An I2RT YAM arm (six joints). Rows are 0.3 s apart.
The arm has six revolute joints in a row. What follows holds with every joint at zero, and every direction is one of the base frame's. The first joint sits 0.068 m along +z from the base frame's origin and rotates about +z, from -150 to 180 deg. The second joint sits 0.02 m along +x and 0.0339 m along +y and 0.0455 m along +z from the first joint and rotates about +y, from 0 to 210 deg. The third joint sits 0.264 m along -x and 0.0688 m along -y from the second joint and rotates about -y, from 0 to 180 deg. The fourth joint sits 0.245 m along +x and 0.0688 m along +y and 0.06 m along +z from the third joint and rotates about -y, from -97 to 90 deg. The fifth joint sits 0.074 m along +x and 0.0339 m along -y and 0.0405 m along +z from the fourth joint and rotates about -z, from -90 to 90 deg. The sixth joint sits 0.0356 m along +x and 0.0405 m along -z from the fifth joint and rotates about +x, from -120 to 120 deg. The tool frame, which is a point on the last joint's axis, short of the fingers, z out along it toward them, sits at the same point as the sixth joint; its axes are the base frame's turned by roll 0, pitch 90 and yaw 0 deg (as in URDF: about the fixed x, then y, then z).
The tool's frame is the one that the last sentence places.
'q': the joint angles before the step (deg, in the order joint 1, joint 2, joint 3, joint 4, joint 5, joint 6). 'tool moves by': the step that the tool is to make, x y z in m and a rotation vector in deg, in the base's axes. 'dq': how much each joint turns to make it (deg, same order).
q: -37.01 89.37 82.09 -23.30 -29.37 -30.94
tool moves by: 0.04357 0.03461 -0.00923 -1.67 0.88 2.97
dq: 8.71 3.79 1.67 2.90 5.90 1.40
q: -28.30 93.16 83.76 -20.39 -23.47 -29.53
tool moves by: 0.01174 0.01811 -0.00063 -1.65 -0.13 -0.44
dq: 3.60 0.27 -0.18 1.59 4.22 0.79
